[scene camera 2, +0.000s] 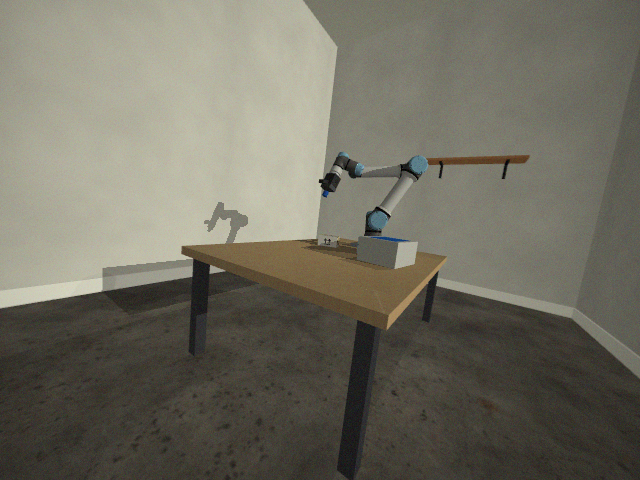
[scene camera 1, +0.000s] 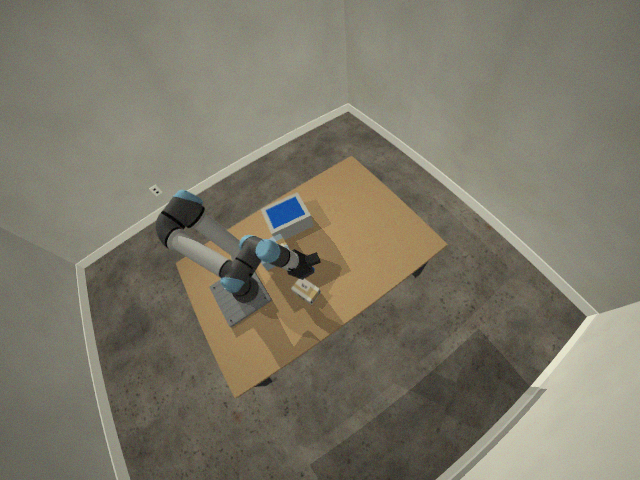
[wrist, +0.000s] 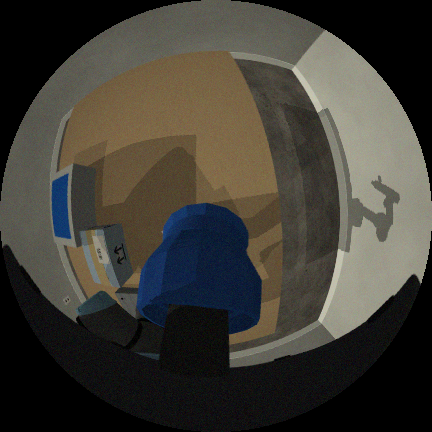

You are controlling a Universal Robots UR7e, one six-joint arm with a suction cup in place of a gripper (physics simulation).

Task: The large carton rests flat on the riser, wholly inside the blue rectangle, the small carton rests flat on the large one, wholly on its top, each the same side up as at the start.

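Observation:
The small carton (scene camera 1: 305,290) (scene camera 2: 328,241), white with a yellow-brown band, lies flat on the table. In the wrist view it cannot be made out behind the cup. The large carton (scene camera 1: 279,240) (wrist: 103,254), pale blue with a yellow band, stands on the table between riser and arm base, partly hidden by the arm in scene camera 1. The grey riser (scene camera 1: 296,228) (scene camera 2: 375,251) (wrist: 83,200) bears the blue rectangle (scene camera 1: 285,212) (scene camera 2: 391,239) (wrist: 61,206), with no carton on it. My suction gripper (scene camera 1: 303,265) (scene camera 2: 325,193) (wrist: 201,262) is open, tilted, high above the table and holding nothing.
The arm's grey base plate (scene camera 1: 232,307) lies on the wooden table (scene camera 1: 382,222) (scene camera 2: 289,268) (wrist: 220,105), beside the large carton. The riser stands near the table's far edge in scene camera 1. A wooden shelf (scene camera 2: 478,160) is fixed to the wall.

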